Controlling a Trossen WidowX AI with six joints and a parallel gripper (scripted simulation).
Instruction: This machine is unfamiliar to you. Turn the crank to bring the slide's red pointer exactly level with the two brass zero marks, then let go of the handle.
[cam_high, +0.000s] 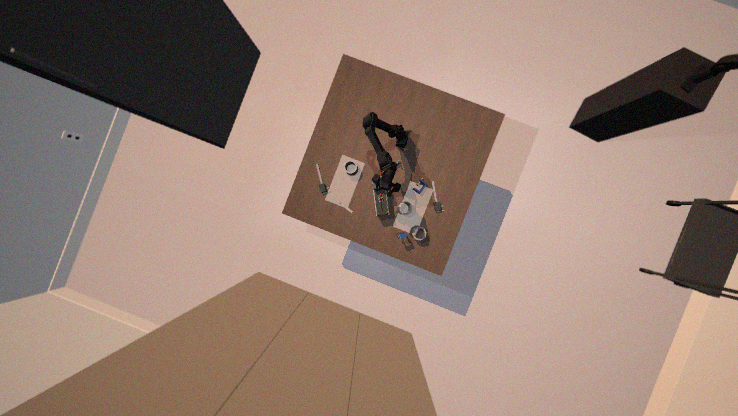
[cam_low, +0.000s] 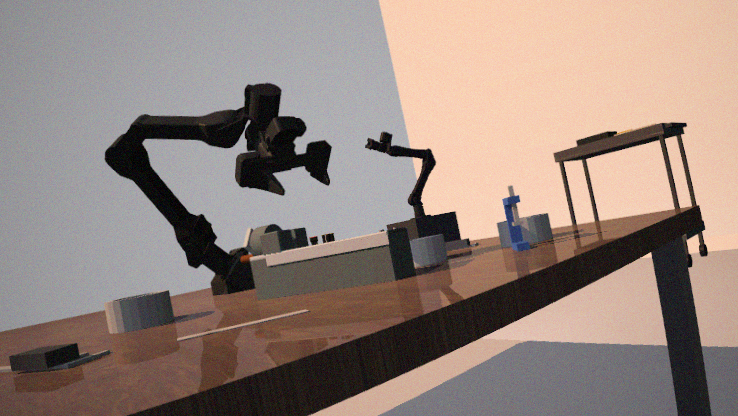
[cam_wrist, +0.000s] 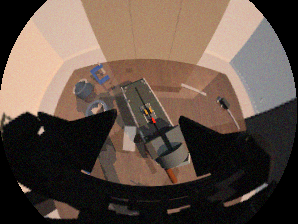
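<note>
Right now the crank handle is 13 cm behind my gripper tip, 10 cm below it and 8 cm to the right of it. From my gripper tip the other things lie so: red pointer 9 cm below, 1 cm to the right, 1 cm ahead; then thin white rod 21 cm to the right, 21 cm ahead, 17 cm below.
</note>
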